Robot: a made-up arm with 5 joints.
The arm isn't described. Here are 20 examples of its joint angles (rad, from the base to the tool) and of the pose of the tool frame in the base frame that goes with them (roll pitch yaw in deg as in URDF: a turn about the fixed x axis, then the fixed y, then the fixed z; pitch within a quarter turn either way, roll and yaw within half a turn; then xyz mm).
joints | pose
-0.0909 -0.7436 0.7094 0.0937 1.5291 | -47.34 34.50 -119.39 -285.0 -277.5 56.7
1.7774 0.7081 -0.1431 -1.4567 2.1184 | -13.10 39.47 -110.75 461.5 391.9 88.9
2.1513 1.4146 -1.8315 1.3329 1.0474 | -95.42 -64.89 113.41 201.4 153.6 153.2
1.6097 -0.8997 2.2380 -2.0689 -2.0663 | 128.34 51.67 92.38 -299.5 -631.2 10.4
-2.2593 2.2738 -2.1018 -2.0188 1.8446 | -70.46 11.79 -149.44 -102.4 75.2 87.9
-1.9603 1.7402 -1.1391 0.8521 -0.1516 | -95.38 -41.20 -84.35 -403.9 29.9 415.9
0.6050 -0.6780 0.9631 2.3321 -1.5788 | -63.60 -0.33 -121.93 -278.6 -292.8 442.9
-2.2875 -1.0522 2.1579 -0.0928 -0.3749 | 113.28 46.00 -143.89 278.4 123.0 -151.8
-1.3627 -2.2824 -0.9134 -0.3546 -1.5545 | 114.07 -11.96 66.32 -548.1 -83.9 -68.9
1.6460 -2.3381 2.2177 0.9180 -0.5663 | 57.99 37.88 44.78 109.5 -157.6 209.1
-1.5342 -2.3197 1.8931 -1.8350 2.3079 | 77.40 8.56 -103.55 -6.1 314.1 577.0
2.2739 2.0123 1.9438 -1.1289 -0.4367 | 60.09 -71.80 178.42 -635.8 583.0 388.5
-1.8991 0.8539 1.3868 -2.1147 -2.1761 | 78.64 -52.38 -107.76 -448.9 -514.1 -578.6
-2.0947 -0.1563 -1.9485 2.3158 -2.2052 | 176.57 -68.60 -22.80 -7.4 591.0 208.5
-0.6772 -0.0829 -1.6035 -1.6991 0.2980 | 95.53 -70.24 136.15 -372.2 -89.9 487.0
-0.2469 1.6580 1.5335 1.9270 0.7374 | -90.19 -16.85 163.78 391.1 -228.4 191.6
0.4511 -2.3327 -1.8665 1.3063 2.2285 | -41.46 74.43 85.75 404.6 -112.6 509.7
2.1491 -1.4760 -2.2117 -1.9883 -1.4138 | -95.35 52.60 155.48 -383.9 361.2 657.4
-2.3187 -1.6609 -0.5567 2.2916 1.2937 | 95.06 29.99 -8.32 -343.1 332.4 421.2
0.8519 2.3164 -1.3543 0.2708 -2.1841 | -98.47 8.52 56.73 294.0 -132.4 579.7
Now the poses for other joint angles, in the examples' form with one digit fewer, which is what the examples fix.
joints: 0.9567 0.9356 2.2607 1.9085 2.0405
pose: 124.0 -47.5 61.9 71 142 -230
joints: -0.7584 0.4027 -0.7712 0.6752 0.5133
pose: -46.5 -16.5 -36.5 -239 -469 216
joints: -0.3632 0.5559 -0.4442 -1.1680 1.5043
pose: 36.3 17.8 -175.4 -76 -492 49
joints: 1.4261 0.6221 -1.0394 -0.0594 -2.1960
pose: -15.8 64.7 173.3 425 386 328
